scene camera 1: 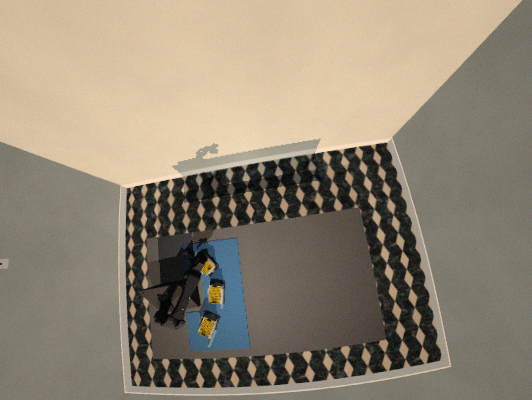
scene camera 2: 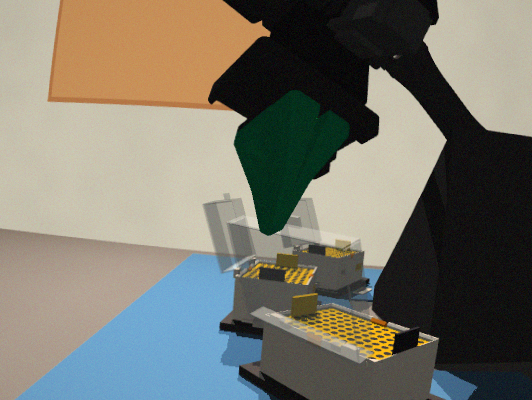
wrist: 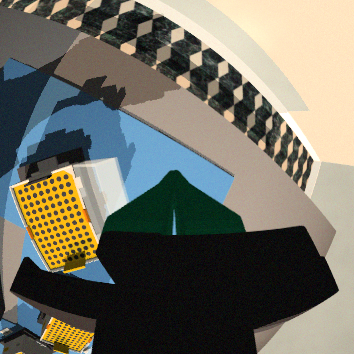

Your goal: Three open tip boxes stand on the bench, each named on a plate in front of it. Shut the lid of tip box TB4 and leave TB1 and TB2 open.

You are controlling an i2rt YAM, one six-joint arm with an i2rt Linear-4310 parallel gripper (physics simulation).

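Where they show: gripper, between the fingertips: (scene camera 1: 206, 249) (scene camera 2: 270, 231) (wrist: 173, 177); arm's base, origin of its link: (scene camera 1: 166, 302) (scene camera 2: 525, 240).
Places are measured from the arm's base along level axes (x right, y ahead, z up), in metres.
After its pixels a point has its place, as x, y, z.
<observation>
TB4 (scene camera 1: 207, 266) {-0.238, 0.279, -0.066} (scene camera 2: 340, 270) (wrist: 52, 220) {-0.251, 0.248, -0.066} is the far box in scene camera 2, with a yellow perforated rack. Its clear lid (scene camera 2: 311, 220) (wrist: 107, 182) stands raised along one long side. The two other boxes, the middle one (scene camera 1: 216, 294) {-0.046, 0.345, -0.066} (scene camera 2: 275, 292) (wrist: 67, 334) {-0.038, 0.332, -0.067} and the near one (scene camera 1: 207, 327) (scene camera 2: 345, 360), are open, with clear lids tilted back; their name plates cannot be read. My gripper (scene camera 2: 269, 231) {-0.363, 0.314, 0.024} (wrist: 173, 177) {-0.363, 0.314, 0.024} is shut and empty, fingertips down. In the wrist view it is beside TB4's lid, partly overlapping it; contact cannot be told.
The boxes stand on a blue mat (scene camera 1: 235, 320) {0.148, 0.459, -0.123} (scene camera 2: 125, 340) {-0.199, 0.472, -0.124} (wrist: 210, 182) {-0.400, 0.444, -0.124} on the brown-grey bench (scene camera 1: 310, 280) {-0.115, 0.999, -0.126} (scene camera 2: 40, 300) {-0.119, 0.632, -0.127}. The black arm (scene camera 1: 187, 295) {-0.128, 0.314, 0.281} (scene camera 2: 410, 300) {-0.090, 0.173, -0.074} rises beside them, near the boxes. An orange panel (scene camera 2: 135, 55) is on the wall behind.
</observation>
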